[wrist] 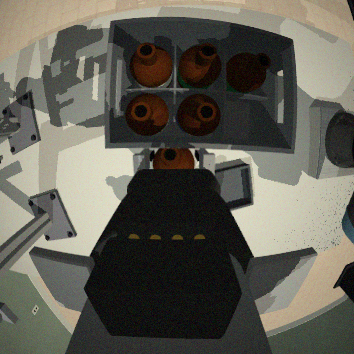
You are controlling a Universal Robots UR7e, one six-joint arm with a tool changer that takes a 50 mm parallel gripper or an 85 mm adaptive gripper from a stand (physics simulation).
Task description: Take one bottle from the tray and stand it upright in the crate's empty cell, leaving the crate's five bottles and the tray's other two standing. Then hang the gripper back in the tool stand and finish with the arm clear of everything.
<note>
I see a white-labelled bottle (146, 114) and a white-labelled bottle (150, 65).
</note>
